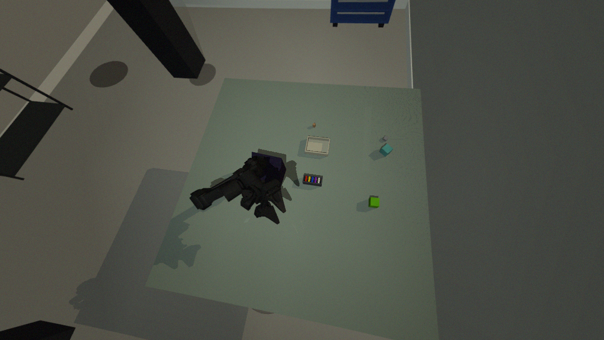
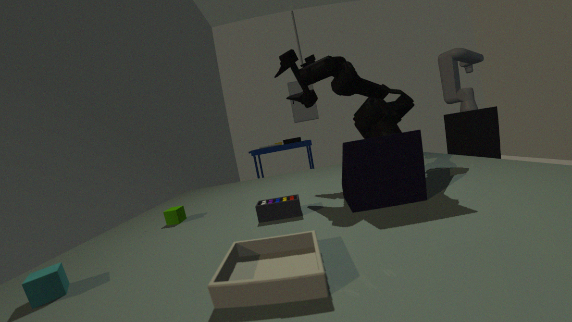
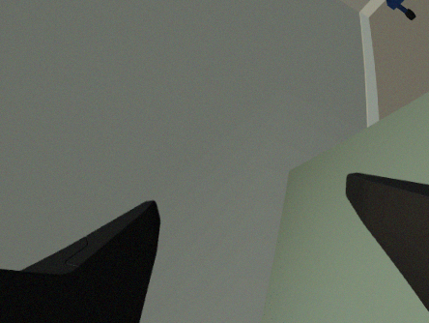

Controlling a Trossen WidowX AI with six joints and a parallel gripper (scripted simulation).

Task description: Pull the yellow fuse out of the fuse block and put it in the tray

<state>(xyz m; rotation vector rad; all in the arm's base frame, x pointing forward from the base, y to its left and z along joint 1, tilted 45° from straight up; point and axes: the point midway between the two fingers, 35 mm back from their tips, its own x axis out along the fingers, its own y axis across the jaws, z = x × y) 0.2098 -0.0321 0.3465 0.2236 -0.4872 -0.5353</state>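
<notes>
The yellow fuse is 40 mm ahead of my gripper tip, 250 mm to the left of it and 340 mm below it. Round my gripper tip: tray 60 mm ahead, 460 mm to the left, 360 mm below.
</notes>
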